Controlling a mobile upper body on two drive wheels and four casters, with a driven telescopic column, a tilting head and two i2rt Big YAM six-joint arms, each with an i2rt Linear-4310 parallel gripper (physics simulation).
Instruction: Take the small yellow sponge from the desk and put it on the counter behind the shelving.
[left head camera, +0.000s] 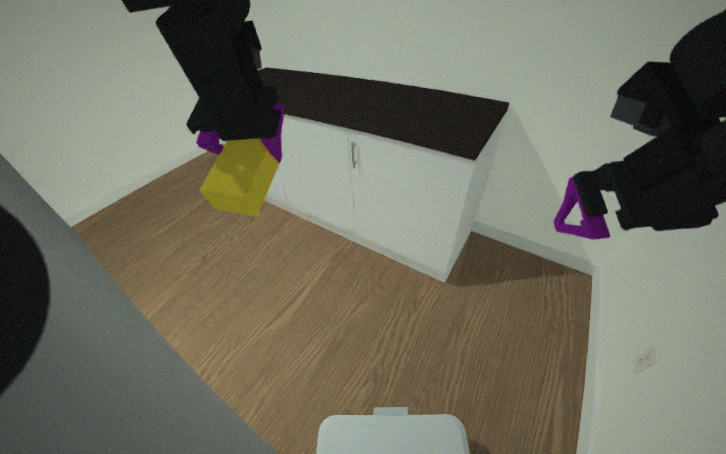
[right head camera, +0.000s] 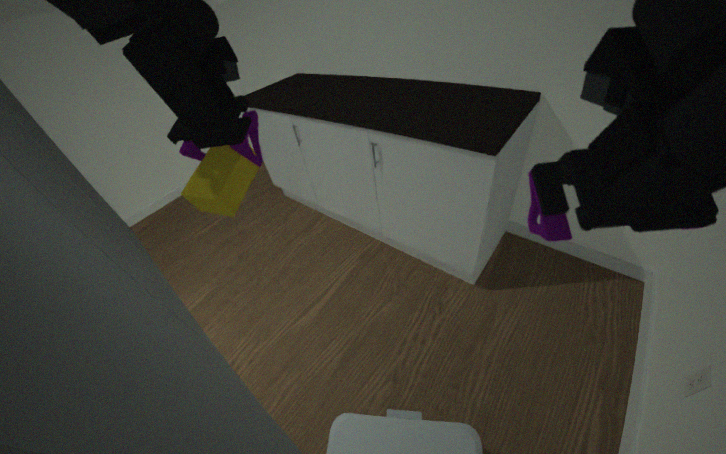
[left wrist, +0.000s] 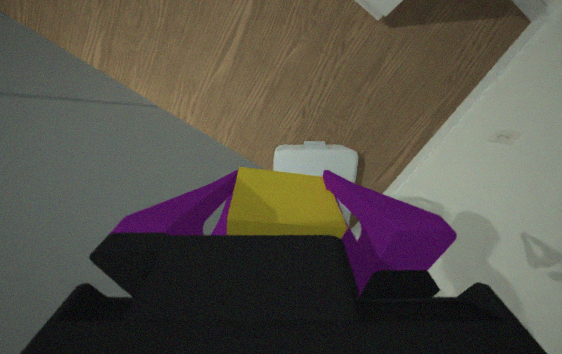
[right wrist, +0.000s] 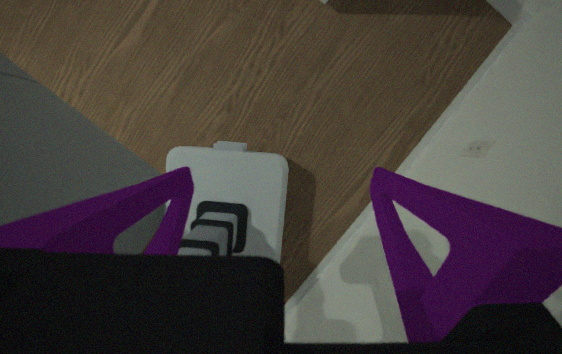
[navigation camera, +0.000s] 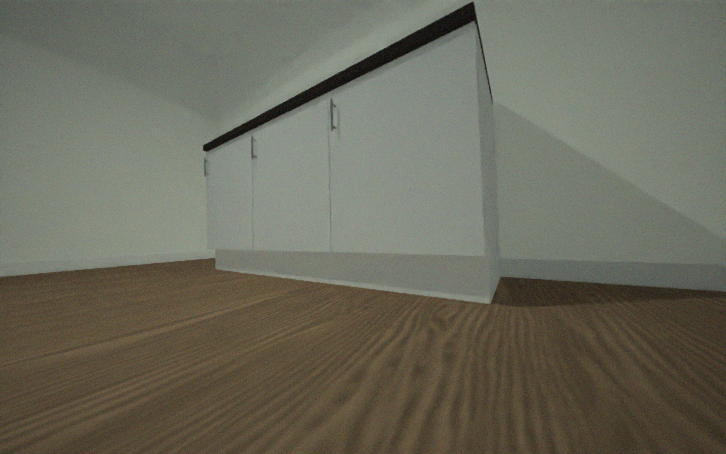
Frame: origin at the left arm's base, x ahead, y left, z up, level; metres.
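Seen in the pictures: left gripper, fingertip midpoint: (right head camera: 244, 165) (left wrist: 281, 177); right gripper, fingertip midpoint: (left head camera: 589, 223) (right head camera: 573, 222) (right wrist: 281, 177).
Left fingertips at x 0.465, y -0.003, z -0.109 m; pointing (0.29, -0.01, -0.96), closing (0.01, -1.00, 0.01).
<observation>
A point is followed by its place in that frame.
The yellow sponge (left head camera: 240, 173) {x 0.392, y -0.006, z -0.084 m} (right head camera: 220, 182) {x 0.384, y -0.017, z -0.088 m} (left wrist: 285, 197) {x 0.462, y -0.005, z -0.081 m} is held between the purple fingers of my left gripper (left head camera: 243, 147) (right head camera: 223, 152) (left wrist: 281, 177) {x 0.465, y -0.003, z -0.109 m}, which is shut on it. In the head views it hangs in the air in front of the left part of the counter. The counter (left head camera: 385, 112) {x 1.384, y -0.239, z -0.394 m} (right head camera: 406, 107) {x 1.423, y -0.243, z -0.394 m} (navigation camera: 374, 58) {x 1.181, y -0.265, z -0.414 m} has a dark top and white doors and stands against the back wall. My left arm hides part of its left end in the left head view. My right gripper (right wrist: 281, 177) {x 0.345, y -0.445, z -0.139 m} is open, with no object between its fingers; it is at the right in both head views.
A large grey panel (left head camera: 107, 342) {x 0.305, y 0.396, z -0.423 m} (right head camera: 117, 321) {x 0.295, y 0.379, z -0.367 m} (left wrist: 90, 130) {x 0.465, y 0.647, z -0.615 m} fills the lower left of the head views. A white wall (left head camera: 663, 299) {x 0.587, y -1.263, z -0.779 m} with a socket is at the right. My white base (left head camera: 393, 436) {x 0.249, y -0.227, z -1.045 m} (right head camera: 404, 436) {x 0.260, y -0.229, z -1.044 m} (right wrist: 225, 175) {x 0.217, y -0.224, z -1.044 m} shows at the bottom, over the wooden floor (left head camera: 321, 299) {x 0.960, y 0.141, z -1.304 m} (navigation camera: 321, 374) {x 0.710, y -0.142, z -1.304 m}.
</observation>
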